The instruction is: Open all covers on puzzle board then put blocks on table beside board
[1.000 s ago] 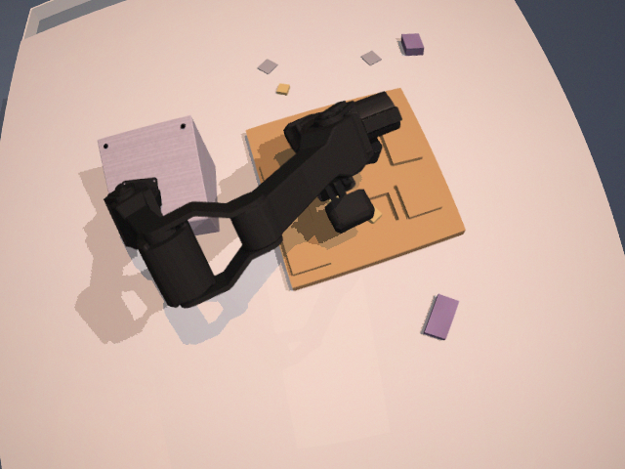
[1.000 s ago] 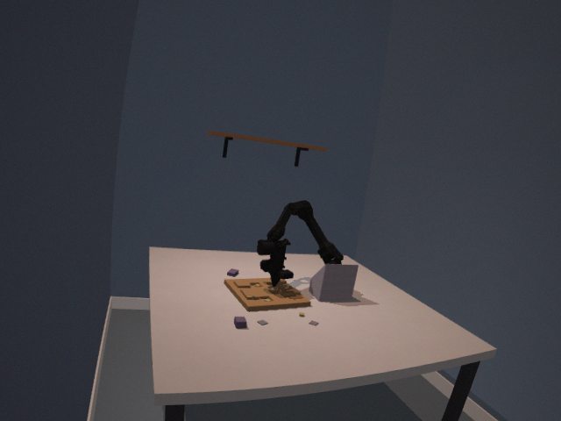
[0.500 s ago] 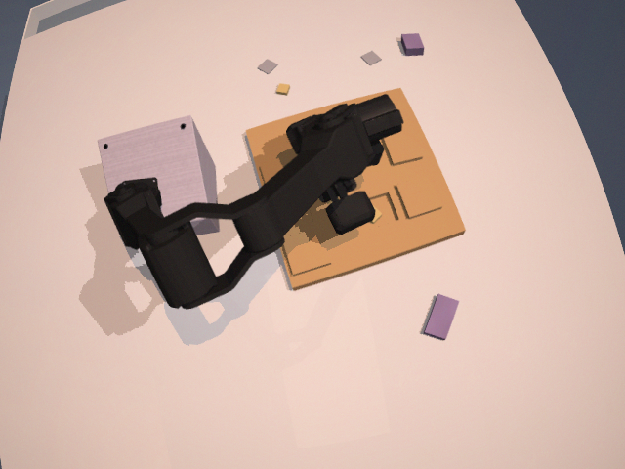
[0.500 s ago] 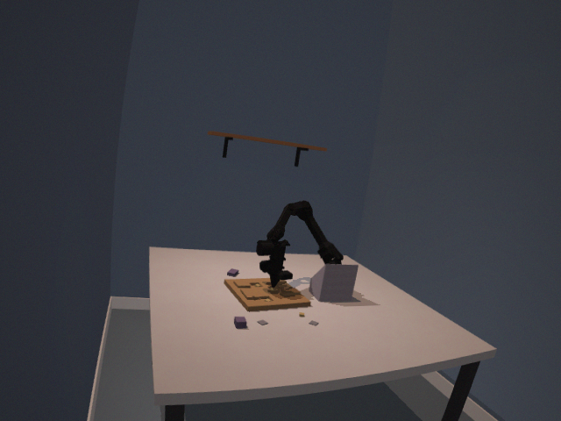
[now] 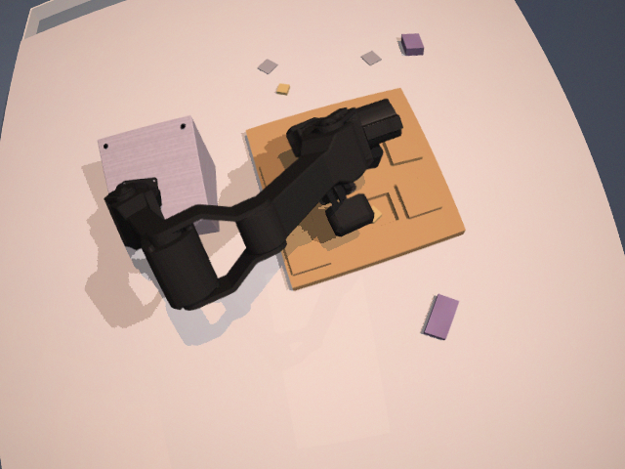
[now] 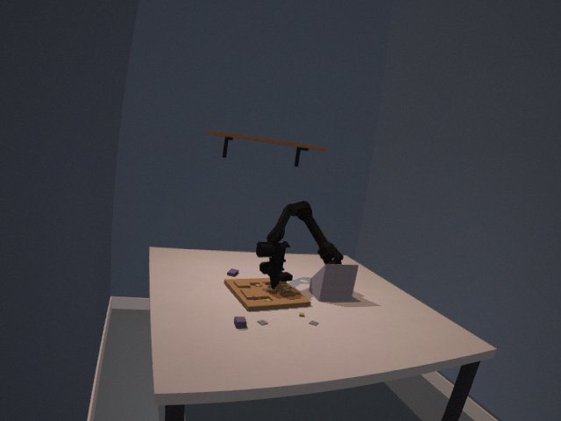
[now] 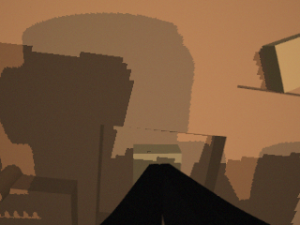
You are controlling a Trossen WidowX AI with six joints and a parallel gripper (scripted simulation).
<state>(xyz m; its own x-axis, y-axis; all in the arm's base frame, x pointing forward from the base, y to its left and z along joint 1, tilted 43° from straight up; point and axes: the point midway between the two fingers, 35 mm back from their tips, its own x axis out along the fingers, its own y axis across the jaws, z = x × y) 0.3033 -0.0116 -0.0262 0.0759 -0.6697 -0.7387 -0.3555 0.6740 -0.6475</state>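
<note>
Now: the orange puzzle board 4 cm ahead of my gripper tip and 1 cm to the left of it. Also, from my gripper tip: flat purple block: 21 cm to the right, 16 cm ahead, 1 cm below.
</note>
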